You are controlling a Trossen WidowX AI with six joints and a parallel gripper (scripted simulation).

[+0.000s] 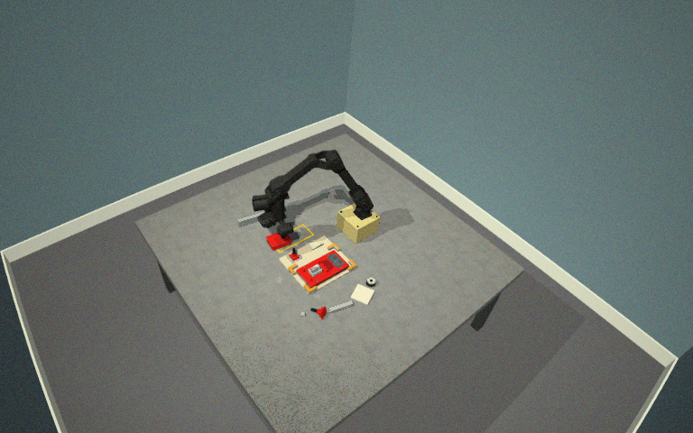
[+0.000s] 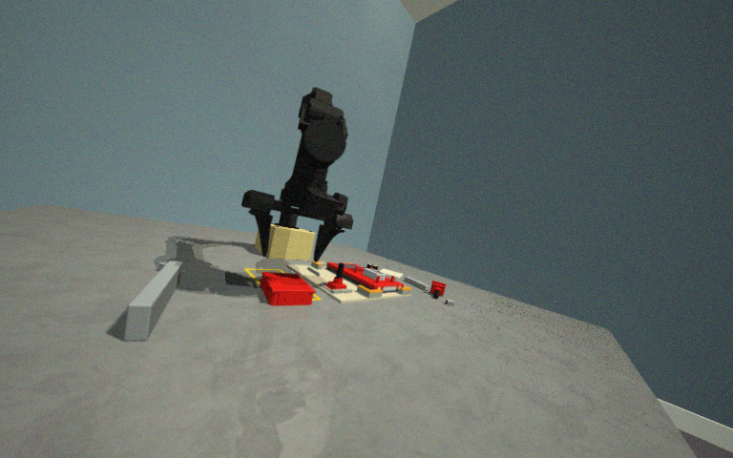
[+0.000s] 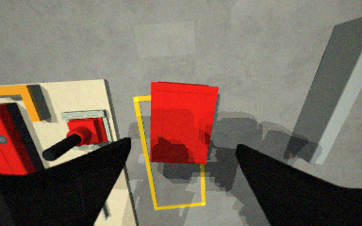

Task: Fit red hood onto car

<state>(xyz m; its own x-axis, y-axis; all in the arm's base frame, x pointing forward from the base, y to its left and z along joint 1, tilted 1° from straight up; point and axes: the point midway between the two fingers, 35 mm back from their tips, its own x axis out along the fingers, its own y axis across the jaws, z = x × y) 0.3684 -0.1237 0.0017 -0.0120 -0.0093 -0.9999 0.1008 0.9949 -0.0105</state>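
My gripper tip is now 50 mm above the red hood. Also, from my gripper tip: grey engine block: 250 mm to the left, 40 mm below, 30 mm behind; grey bar: 170 mm to the right, 50 mm below, 30 mm ahead; black wheel: 410 mm to the left, 210 mm behind, 60 mm below.
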